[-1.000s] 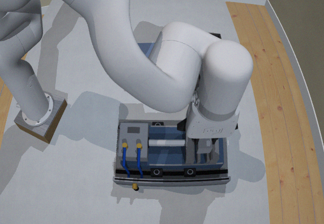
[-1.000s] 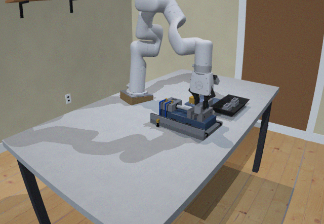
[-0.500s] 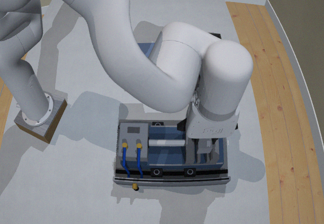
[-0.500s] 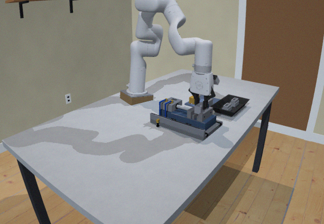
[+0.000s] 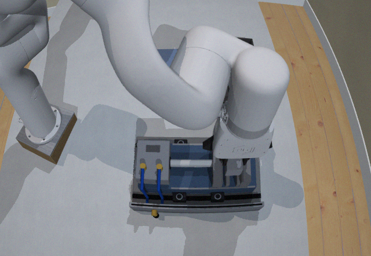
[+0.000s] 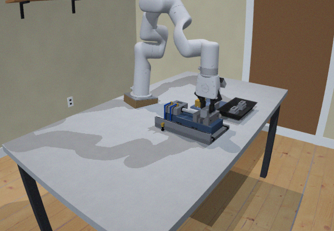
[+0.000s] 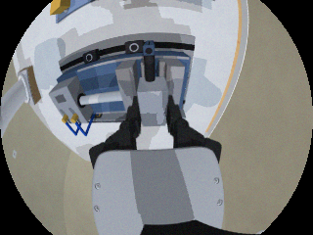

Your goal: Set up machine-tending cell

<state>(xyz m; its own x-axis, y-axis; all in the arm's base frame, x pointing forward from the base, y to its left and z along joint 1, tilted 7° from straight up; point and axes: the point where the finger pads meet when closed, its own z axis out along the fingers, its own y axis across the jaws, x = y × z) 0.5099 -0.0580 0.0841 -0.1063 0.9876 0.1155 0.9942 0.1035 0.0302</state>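
Right now the fixed jaw is 30 mm ahead of my hand and 40 mm below it. Round my hand: moving jaw (30 mm behind, 40 mm below); then work stop (10 mm behind, 50 mm to the left, 30 mm below); then ram (90 mm behind, 10 mm to the right, 40 mm below).
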